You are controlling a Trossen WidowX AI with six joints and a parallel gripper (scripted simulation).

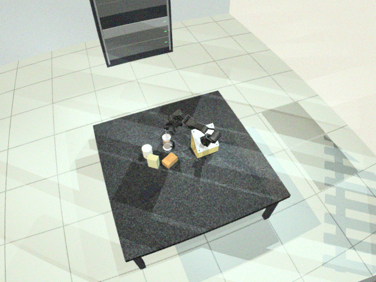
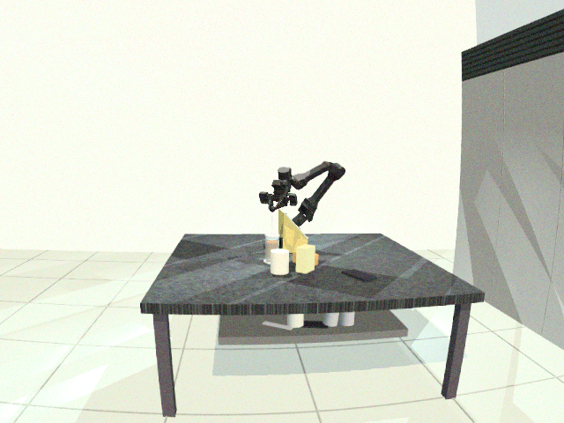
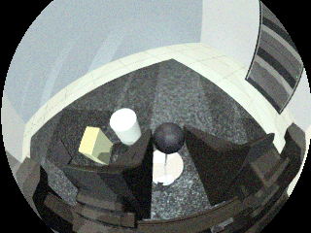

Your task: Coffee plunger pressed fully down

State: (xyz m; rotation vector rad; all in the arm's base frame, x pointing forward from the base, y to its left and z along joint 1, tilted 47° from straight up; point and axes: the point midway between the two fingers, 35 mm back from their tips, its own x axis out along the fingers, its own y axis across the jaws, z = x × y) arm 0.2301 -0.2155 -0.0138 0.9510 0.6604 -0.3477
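The coffee press is 13 cm below my gripper tip, 2 cm to the left of it and 2 cm behind it. From my gripper tip the other things lie so: pale yellow block: 20 cm below, 17 cm ahead, 12 cm to the left; orange block: 23 cm below, 16 cm to the left, 4 cm ahead.
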